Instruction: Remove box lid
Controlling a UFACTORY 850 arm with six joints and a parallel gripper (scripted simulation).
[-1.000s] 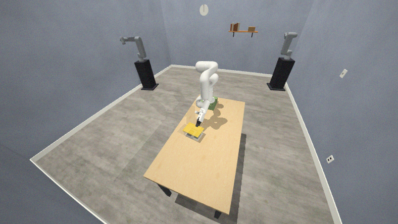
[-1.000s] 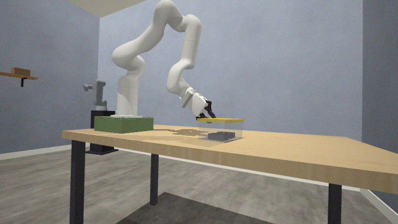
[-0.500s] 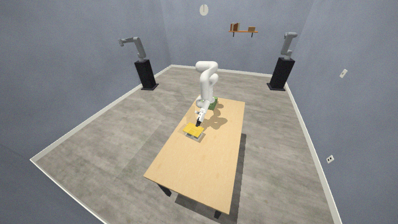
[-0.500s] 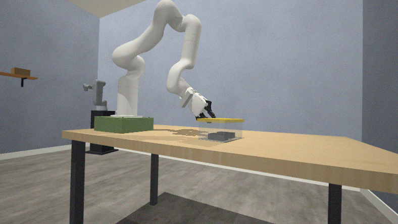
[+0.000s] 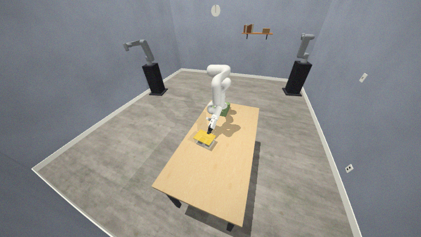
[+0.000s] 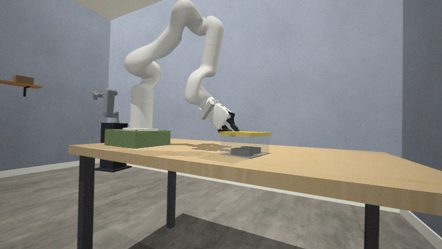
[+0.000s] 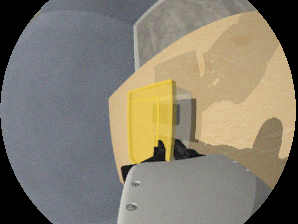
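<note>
Now: hand 7 cm short of the yellow lid, 4 cm to the left of it and 1 cm above it. Round my hand: clear box (7 cm ahead, 4 cm to the right, 5 cm below).
</note>
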